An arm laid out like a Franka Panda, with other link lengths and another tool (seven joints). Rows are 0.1 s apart.
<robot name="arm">
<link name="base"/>
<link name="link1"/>
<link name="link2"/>
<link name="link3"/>
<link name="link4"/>
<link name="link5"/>
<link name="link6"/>
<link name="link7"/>
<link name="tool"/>
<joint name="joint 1" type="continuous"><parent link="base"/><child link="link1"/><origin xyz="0 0 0.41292" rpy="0 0 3.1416"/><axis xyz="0 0 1"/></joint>
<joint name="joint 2" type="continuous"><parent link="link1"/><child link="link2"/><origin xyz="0 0 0" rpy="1.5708 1.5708 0"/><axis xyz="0 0 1"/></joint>
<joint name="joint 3" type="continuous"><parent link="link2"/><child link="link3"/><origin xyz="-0.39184 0 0" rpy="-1.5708 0 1.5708"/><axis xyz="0 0 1"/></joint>
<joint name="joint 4" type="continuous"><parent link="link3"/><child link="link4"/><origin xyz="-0.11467 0 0" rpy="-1.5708 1.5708 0"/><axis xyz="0 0 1"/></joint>
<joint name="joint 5" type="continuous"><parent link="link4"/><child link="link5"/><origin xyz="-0.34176 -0.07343 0" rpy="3.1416 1.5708 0"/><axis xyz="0 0 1"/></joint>
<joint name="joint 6" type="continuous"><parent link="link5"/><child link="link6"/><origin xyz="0 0 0" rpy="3.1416 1.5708 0"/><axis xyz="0 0 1"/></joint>
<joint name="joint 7" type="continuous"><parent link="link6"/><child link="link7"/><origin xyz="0 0.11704 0" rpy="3.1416 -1.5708 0"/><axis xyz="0 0 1"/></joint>
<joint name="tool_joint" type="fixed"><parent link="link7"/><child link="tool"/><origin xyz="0.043 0.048 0.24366" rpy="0 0.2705 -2.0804"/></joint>
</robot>
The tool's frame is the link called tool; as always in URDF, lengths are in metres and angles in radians. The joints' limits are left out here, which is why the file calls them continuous.
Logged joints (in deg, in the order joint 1, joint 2, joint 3, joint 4, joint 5, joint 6, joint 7), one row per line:
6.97, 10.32, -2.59, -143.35, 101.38, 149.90, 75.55
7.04, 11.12, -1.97, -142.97, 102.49, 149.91, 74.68
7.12, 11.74, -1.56, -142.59, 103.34, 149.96, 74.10
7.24, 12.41, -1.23, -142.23, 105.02, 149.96, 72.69
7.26, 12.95, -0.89, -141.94, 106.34, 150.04, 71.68
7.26, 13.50, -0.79, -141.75, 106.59, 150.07, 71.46
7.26, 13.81, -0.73, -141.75, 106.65, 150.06, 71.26
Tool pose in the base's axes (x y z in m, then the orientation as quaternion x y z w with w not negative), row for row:
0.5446, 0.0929, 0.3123, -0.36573, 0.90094, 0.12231, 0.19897
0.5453, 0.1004, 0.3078, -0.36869, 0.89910, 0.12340, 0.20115
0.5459, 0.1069, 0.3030, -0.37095, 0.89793, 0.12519, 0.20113
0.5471, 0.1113, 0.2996, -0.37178, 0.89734, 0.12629, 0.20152
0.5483, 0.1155, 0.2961, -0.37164, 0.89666, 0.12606, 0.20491
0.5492, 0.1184, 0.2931, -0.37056, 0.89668, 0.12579, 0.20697
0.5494, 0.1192, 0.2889, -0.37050, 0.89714, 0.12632, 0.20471
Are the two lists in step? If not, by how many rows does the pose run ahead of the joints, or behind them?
The pose runs 1 row behind the joints: the pose in row i belongs to the joints in row i - 1.
